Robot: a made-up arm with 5 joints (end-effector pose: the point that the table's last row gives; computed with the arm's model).
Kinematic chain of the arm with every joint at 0, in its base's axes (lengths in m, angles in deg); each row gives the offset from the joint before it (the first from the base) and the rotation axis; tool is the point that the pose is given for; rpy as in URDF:
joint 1: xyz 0 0 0.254 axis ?
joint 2: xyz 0 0 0 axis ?
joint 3: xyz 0.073 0 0.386 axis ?
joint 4: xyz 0.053 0 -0.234 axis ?
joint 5: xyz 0.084 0 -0.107 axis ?
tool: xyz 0 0 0 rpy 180 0 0
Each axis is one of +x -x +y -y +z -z.
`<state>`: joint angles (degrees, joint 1 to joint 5).
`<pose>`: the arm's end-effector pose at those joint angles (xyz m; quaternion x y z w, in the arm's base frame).
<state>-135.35 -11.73 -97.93 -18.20 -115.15</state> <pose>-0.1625 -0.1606 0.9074 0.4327 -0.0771 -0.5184 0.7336</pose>
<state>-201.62 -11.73 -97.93 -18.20 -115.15</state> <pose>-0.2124 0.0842 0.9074 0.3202 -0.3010 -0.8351 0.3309</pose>
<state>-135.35 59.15 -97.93 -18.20 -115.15</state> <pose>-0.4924 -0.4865 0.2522 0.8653 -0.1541 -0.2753 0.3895</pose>
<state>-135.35 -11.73 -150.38 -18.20 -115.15</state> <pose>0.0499 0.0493 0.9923 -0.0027 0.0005 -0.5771 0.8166</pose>
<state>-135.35 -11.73 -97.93 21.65 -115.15</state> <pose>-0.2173 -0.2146 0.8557 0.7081 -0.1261 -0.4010 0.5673</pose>
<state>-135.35 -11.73 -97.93 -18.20 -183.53</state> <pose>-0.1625 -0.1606 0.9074 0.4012 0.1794 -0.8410 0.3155</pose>
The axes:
joint 1: +z
joint 2: +y
joint 3: +y
joint 4: +y
joint 5: -z

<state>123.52 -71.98 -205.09 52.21 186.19</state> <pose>0.3894 -0.5879 0.3780 0.3259 -0.1984 0.8368 0.3928</pose>
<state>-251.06 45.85 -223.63 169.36 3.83</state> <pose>-0.1242 0.3620 0.6128 -0.6064 -0.7918 -0.0406 0.0611</pose>
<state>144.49 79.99 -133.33 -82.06 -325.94</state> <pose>-0.5108 0.3645 0.2872 -0.2165 -0.3116 -0.0117 0.9251</pose>
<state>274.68 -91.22 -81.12 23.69 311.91</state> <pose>-0.0347 0.4235 0.6928 0.2560 -0.0862 0.3808 0.8843</pose>
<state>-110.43 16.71 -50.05 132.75 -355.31</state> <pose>-0.0819 -0.2197 0.3710 -0.3469 0.5458 0.4604 0.6081</pose>
